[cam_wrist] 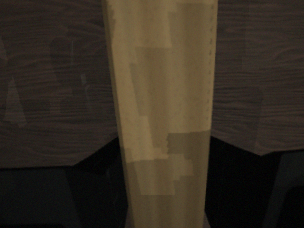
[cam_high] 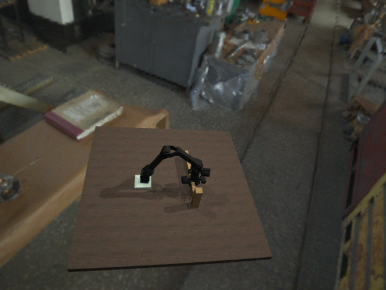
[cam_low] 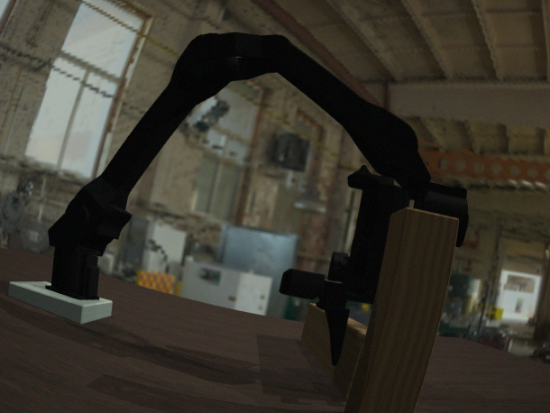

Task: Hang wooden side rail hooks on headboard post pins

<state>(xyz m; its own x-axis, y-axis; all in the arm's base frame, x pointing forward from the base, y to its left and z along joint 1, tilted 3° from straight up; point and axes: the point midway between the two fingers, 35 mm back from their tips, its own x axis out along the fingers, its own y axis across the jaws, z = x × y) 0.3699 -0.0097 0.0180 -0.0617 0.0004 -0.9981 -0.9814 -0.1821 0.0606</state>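
Right now the wooden headboard post is 15 cm to the right of my gripper tip, 6 cm above it and 3 cm ahead of it.
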